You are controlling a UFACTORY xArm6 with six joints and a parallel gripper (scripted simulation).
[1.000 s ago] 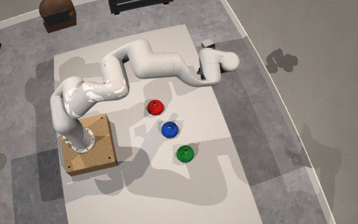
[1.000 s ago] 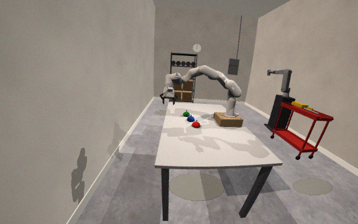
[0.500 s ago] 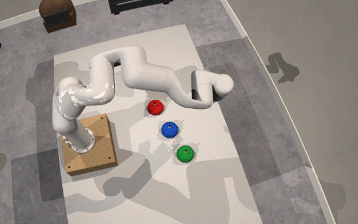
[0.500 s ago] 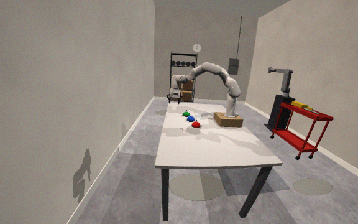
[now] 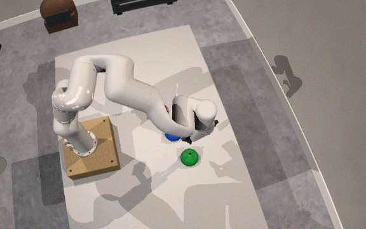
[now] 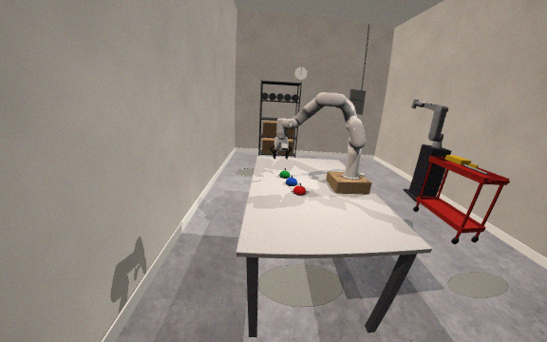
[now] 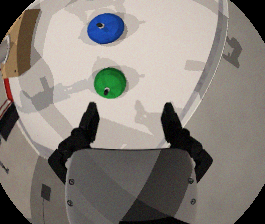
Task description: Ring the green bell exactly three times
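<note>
My gripper is now 4 cm past the green bell, 4 cm to the left of it and 12 cm above it. Also, from my hand: red bell (16 cm behind, 22 cm to the left, 12 cm below); then blue bell (10 cm behind, 9 cm to the left, 12 cm below).
</note>
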